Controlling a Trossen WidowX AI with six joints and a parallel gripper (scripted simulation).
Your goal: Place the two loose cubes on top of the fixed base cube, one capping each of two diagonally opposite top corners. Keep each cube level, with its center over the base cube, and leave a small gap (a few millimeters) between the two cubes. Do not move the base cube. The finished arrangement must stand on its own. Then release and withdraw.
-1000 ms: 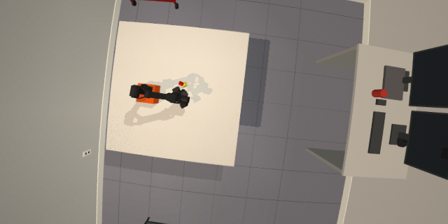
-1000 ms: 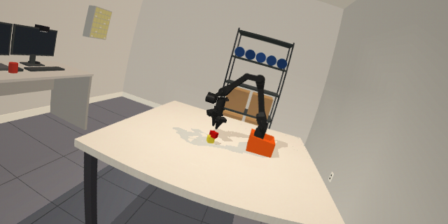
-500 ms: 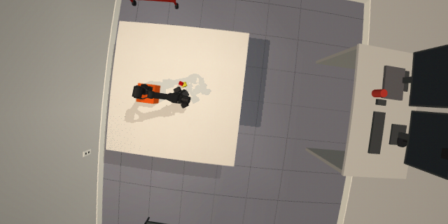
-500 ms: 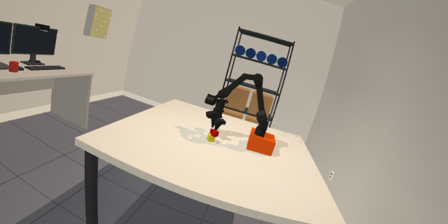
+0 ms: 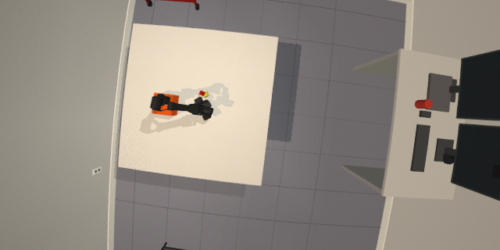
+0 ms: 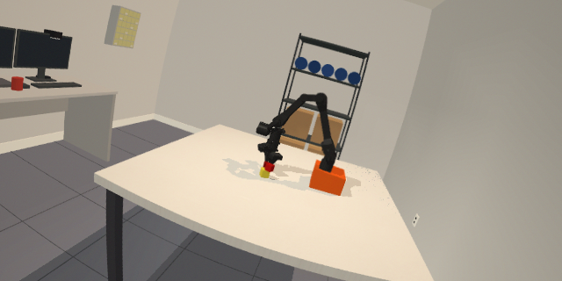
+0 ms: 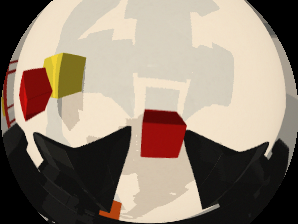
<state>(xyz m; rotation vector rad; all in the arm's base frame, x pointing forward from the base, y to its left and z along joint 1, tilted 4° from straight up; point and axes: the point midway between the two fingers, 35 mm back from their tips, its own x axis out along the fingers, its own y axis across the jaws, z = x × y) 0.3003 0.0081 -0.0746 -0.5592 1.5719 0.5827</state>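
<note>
My gripper tip is now 3 cm past the yellow base cube and 12 cm to the right of it. Round my gripper tip: red cube (right at my gripper tip).
</note>
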